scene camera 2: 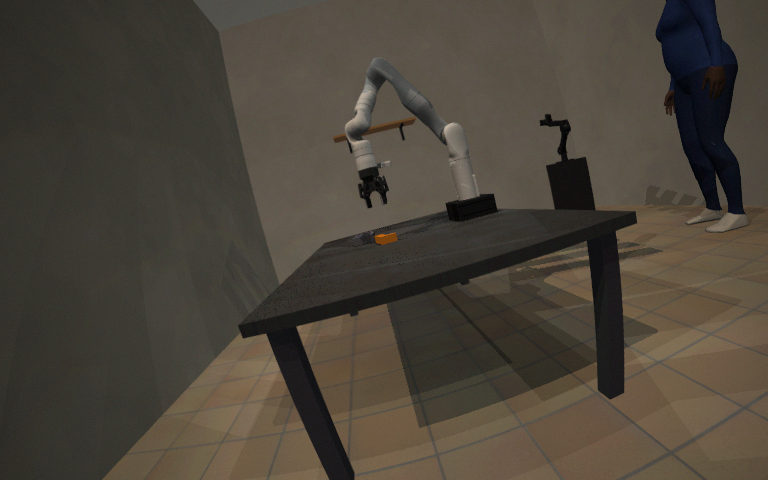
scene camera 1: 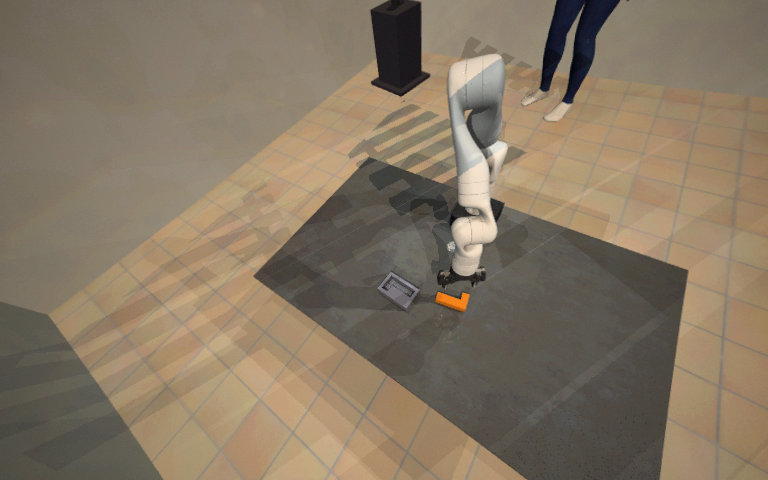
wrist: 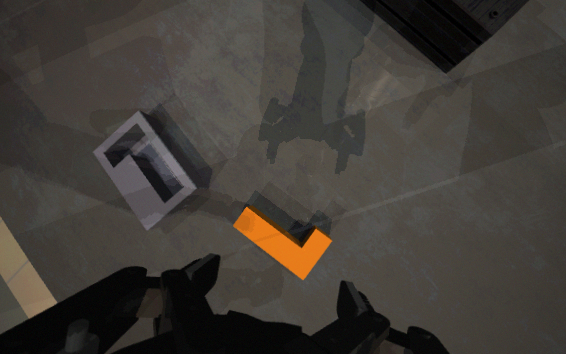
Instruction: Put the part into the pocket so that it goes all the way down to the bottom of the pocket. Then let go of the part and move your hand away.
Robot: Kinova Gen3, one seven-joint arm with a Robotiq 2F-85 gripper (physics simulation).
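Pixels of known places: gripper, fingertip midpoint: [scene camera 2: 377, 206] [scene camera 1: 458, 285] [wrist: 277, 281]; arm's base at its link origin: [scene camera 2: 468, 198].
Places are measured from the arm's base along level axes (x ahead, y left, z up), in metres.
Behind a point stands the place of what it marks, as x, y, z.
Note:
The part, an orange L-shaped block [scene camera 1: 453, 302] @(0.390, 0.184, -0.049) [scene camera 2: 386, 238] @(0.364, 0.223, -0.060) [wrist: 280, 242] @(0.382, 0.178, -0.049), lies flat on the dark table. A grey block with an L-shaped pocket [scene camera 1: 402, 296] @(0.501, 0.032, -0.043) [wrist: 135, 185] @(0.509, 0.013, -0.043) stands beside it, apart from it; in the wrist view it is to the left of the part. In the scene camera 2 view the grey block [scene camera 2: 364, 237] @(0.477, 0.067, -0.051) is small and dark, behind the part. The pocket holds no part. My gripper [scene camera 1: 461, 285] @(0.373, 0.182, 0.064) [scene camera 2: 377, 204] @(0.373, 0.182, 0.064) [wrist: 277, 281] @(0.373, 0.182, 0.064) is open and empty, pointing down, well above the table. In the wrist view the part shows just ahead of the space between the fingertips.
The dark table [scene camera 1: 555, 350] @(0.289, 0.518, -0.079) [scene camera 2: 441, 254] @(0.190, 0.636, -0.079) carries the arm's black base [scene camera 2: 471, 207] @(0.013, 0.098, -0.034) [wrist: 435, 30] @(0.079, 0.060, -0.041). A black pedestal [scene camera 1: 396, 48] [scene camera 2: 570, 182] and a standing person in blue [scene camera 1: 577, 45] [scene camera 2: 699, 90] are away from the table. A wooden shelf [scene camera 2: 390, 126] is on the wall.

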